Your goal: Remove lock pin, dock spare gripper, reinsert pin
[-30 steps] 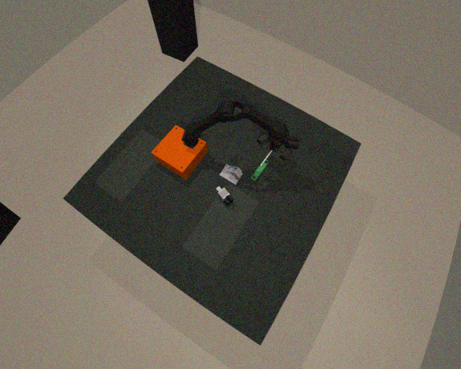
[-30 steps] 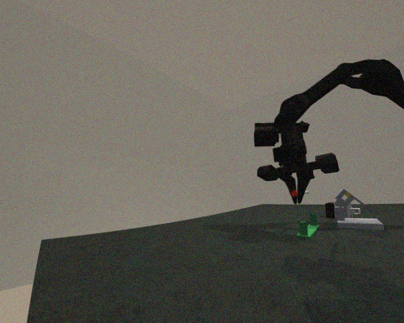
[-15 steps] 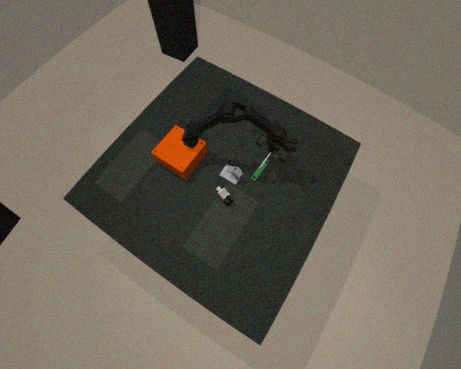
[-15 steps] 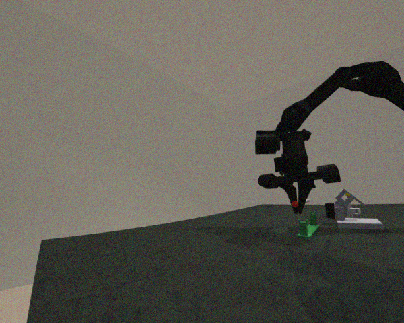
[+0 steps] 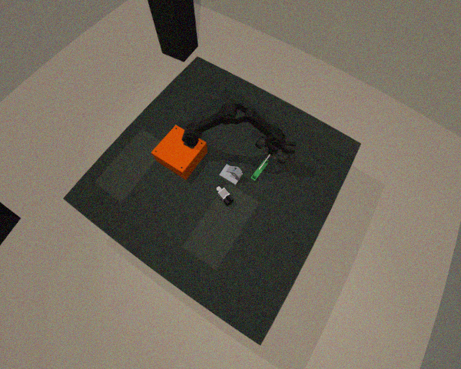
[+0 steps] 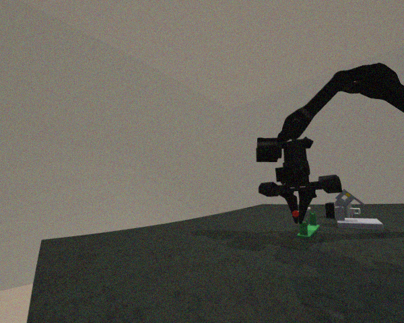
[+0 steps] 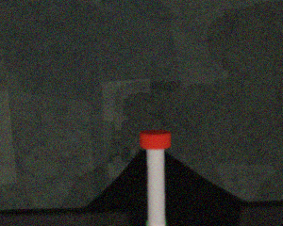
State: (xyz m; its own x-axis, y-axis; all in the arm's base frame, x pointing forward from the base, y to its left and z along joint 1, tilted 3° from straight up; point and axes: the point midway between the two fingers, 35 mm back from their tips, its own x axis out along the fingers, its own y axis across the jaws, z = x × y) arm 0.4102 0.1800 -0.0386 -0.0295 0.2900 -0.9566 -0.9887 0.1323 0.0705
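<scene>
Now: gripper tip 1 cm past the green stand, 11 cm to the left of it and 2 cm above it. Also, from my gripper tip: grey mount: 13 cm behind, 21 cm to the right, 1 cm above; then spare gripper: 12 cm behind, 34 cm to the right, 1 cm below.
</scene>
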